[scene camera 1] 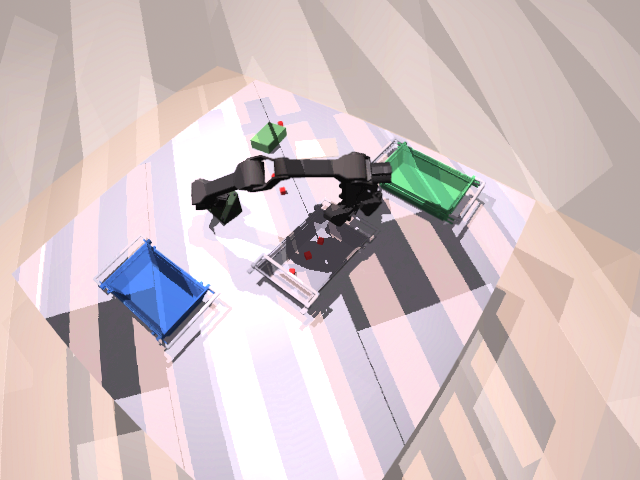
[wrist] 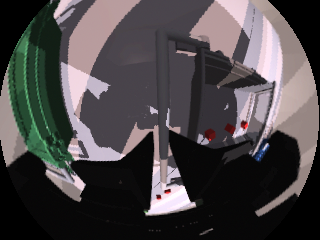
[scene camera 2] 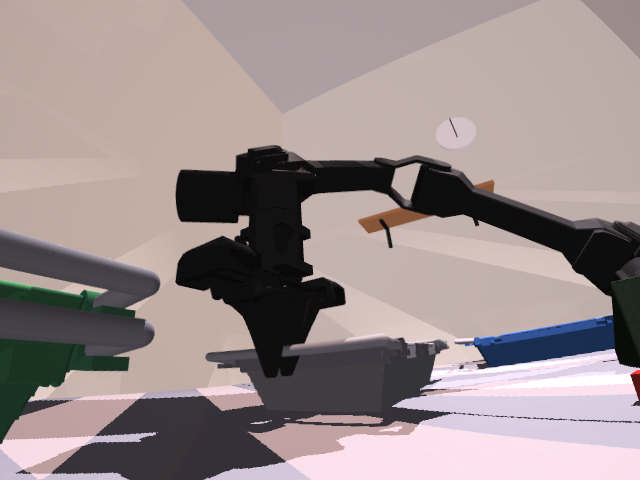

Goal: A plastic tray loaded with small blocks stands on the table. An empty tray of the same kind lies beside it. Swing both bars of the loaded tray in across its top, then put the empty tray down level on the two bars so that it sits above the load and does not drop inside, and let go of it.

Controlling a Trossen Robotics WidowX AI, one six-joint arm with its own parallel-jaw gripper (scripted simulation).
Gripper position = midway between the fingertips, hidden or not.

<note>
I see my gripper [scene camera 2: 279, 376], a blue tray [scene camera 1: 162, 295], a green box [scene camera 1: 266, 140] and a flat plate [scene camera 1: 319, 148].
My gripper is seen too in scene camera 1 [scene camera 1: 350, 218] and in the wrist view [wrist: 160, 134]. Scene camera 2 does not show the green box: it is out of frame. The wrist view misses the flat plate, which is hidden by my gripper.
</note>
